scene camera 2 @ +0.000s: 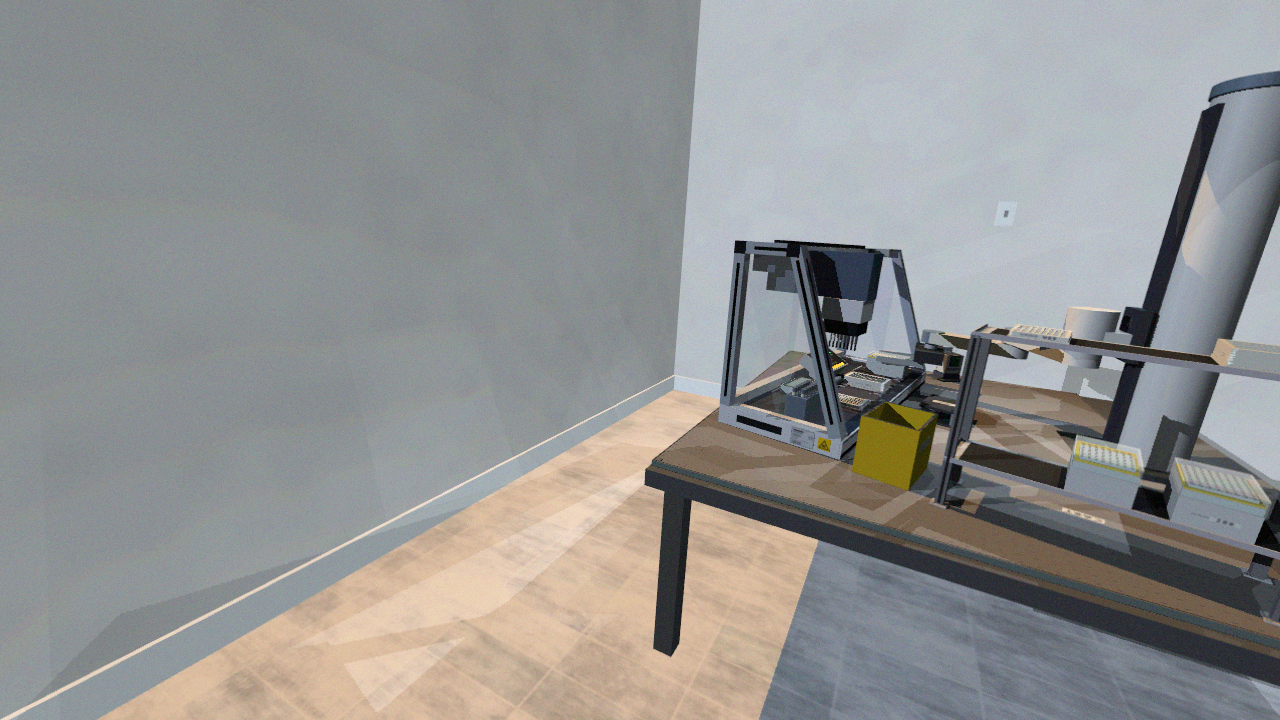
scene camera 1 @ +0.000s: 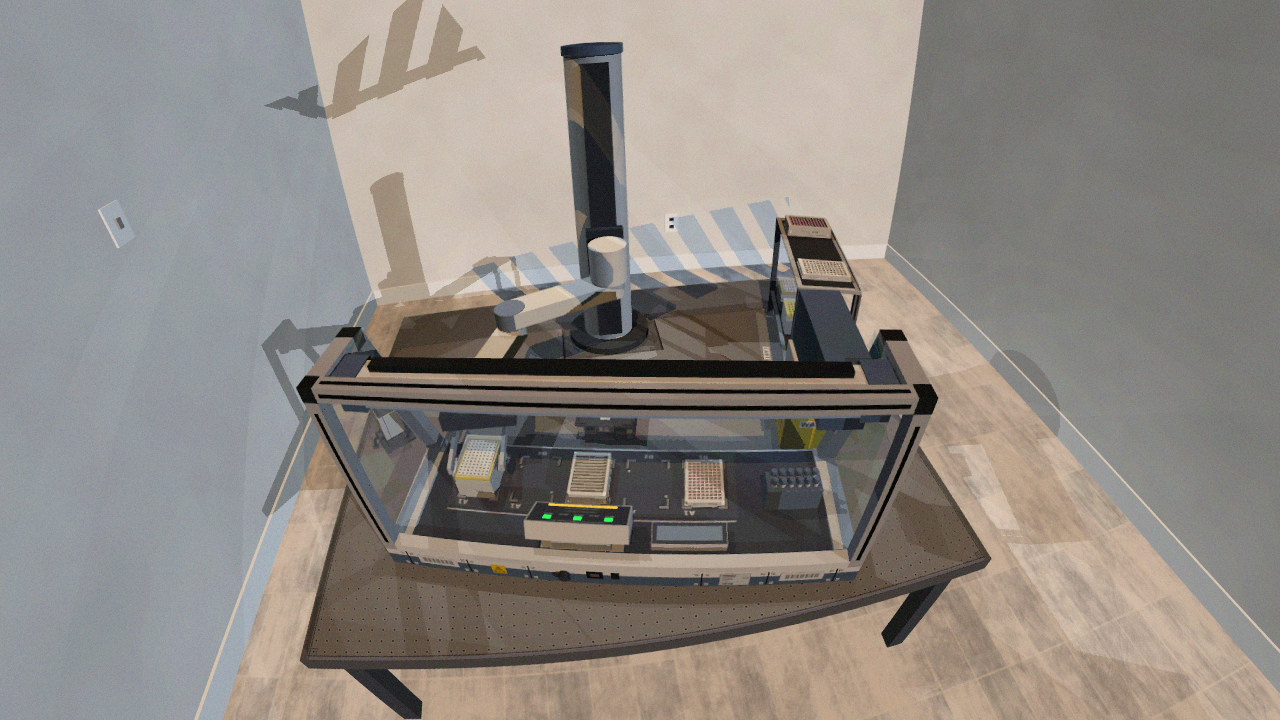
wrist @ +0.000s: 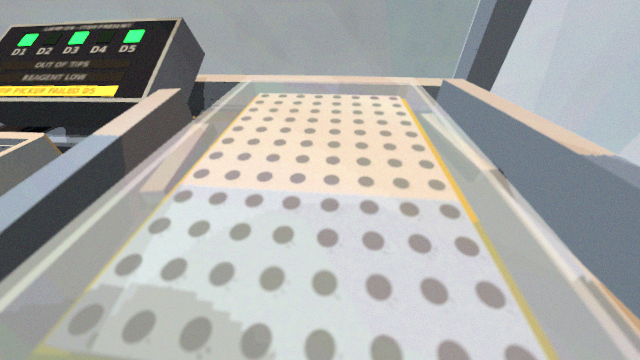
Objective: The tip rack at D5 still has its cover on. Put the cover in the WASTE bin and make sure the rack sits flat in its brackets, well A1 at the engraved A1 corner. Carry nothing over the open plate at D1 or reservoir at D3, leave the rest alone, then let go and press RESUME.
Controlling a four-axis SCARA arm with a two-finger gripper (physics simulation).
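Frame: origin at the arm's base, x ahead, y left, z up, level; millimetres.
Seen in the pictures: gripper, fingertip midpoint: (scene camera 2: 877,355) (scene camera 1: 475,469) (wrist: 317,105); arm's base at its link origin: (scene camera 1: 609,331).
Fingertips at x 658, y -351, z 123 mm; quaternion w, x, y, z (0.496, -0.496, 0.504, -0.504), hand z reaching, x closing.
Offsets run from my fingertips to a thing's top centre. "spot": to the spot under its first point.
The tip rack (scene camera 1: 478,458) (wrist: 305,212) at D5 is a white block with a yellow rim. Its clear cover @[dy +3, dx -38, dz +6 mm] (wrist: 332,87) is over it, with the rows of holes showing through. My gripper (scene camera 1: 480,444) (wrist: 317,105) is low at the rack, one finger close along each long side of the cover; whether the fingers press on it I cannot tell. How the rack's foot sits in its brackets is hidden in the wrist view. The yellow bin @[dy +800, dx -92, dz +25 mm] (scene camera 2: 893,447) (scene camera 1: 799,433) stands outside the machine. The plate (scene camera 1: 704,483) is at D1, the reservoir @[dy +246, dx +10, dz -33 mm] (scene camera 1: 589,475) at D3.
The status panel (wrist: 80,60) (scene camera 1: 577,517) has green lights at D1, D3 and D5 and a yellow "TIP PICKUP FAILED D5" bar. The machine's frame @[spot: dy +316, dx +254, dz +386 mm] (scene camera 1: 626,394) surrounds the deck. A pipetting head (scene camera 2: 845,308) hangs inside. A shelf rack @[spot: dy +786, dx -215, dz +94 mm] (scene camera 2: 971,394) holding labware stands beside the bin.
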